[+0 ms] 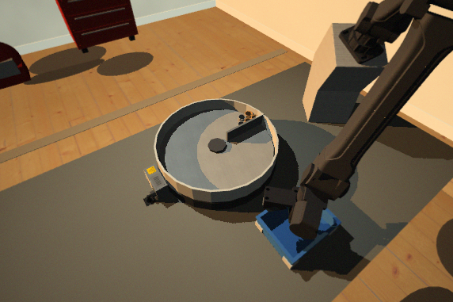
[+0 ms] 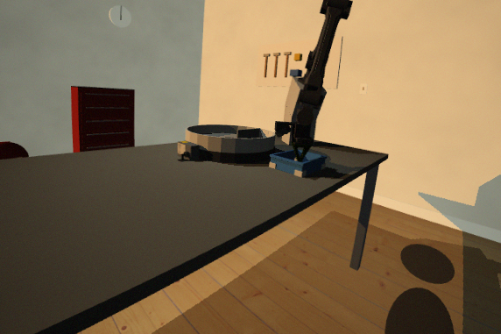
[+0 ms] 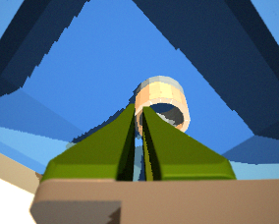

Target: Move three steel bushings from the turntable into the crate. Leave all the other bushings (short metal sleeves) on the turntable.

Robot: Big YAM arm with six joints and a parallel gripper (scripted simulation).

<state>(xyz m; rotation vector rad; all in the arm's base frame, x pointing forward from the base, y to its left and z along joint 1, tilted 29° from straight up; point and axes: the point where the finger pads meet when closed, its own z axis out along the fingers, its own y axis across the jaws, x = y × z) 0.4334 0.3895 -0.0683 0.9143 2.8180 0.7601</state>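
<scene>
My hand is 1 cm past the blue crate, 1 cm to the left of it and 1 cm above it. Round my hand: round turntable: 11 cm ahead, 35 cm to the right, 2 cm above.
</scene>
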